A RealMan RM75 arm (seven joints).
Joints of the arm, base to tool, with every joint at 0 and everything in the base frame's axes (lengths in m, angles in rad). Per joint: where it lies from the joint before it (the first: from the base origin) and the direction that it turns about. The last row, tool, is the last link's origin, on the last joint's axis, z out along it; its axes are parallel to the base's.
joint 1: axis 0 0 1 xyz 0 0 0.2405
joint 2: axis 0 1 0 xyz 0 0 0
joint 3: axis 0 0 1 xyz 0 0 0.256
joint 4: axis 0 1 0 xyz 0 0 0
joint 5: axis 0 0 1 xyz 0 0 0.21
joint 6: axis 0 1 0 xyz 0 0 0
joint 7: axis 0 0 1 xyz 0 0 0.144
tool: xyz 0 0 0
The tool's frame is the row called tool.
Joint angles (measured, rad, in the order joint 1, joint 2, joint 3, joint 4, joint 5, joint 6, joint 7), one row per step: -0.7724 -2.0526 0.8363 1.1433 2.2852 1.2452 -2.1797; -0.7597 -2.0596 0.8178 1.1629 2.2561 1.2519 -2.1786; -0.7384 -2.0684 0.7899 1.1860 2.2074 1.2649 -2.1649; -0.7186 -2.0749 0.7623 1.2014 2.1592 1.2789 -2.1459; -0.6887 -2.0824 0.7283 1.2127 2.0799 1.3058 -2.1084; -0.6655 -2.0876 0.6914 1.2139 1.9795 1.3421 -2.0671; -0.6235 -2.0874 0.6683 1.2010 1.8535 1.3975 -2.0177; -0.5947 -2.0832 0.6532 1.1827 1.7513 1.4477 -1.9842; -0.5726 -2.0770 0.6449 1.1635 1.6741 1.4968 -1.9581; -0.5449 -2.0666 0.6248 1.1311 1.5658 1.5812 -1.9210
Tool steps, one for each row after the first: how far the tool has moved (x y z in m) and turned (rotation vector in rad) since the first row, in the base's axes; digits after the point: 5 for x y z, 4 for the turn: 0.00054 -0.00268 0.00436 0.0144 -0.0377 -0.0033; -0.00046 -0.00750 0.01060 0.0329 -0.0902 -0.0141; -0.00255 -0.01225 0.01656 0.0494 -0.1375 -0.0268; -0.00608 -0.02034 0.02312 0.0637 -0.2044 -0.0544; -0.00606 -0.02860 0.03062 0.0757 -0.2887 -0.0989; -0.01077 -0.04213 0.03660 0.0732 -0.3820 -0.1508; -0.01331 -0.05290 0.04220 0.0691 -0.4593 -0.1973; -0.01559 -0.06239 0.04623 0.0586 -0.5152 -0.2388; -0.01910 -0.07733 0.05395 0.0462 -0.5963 -0.3084
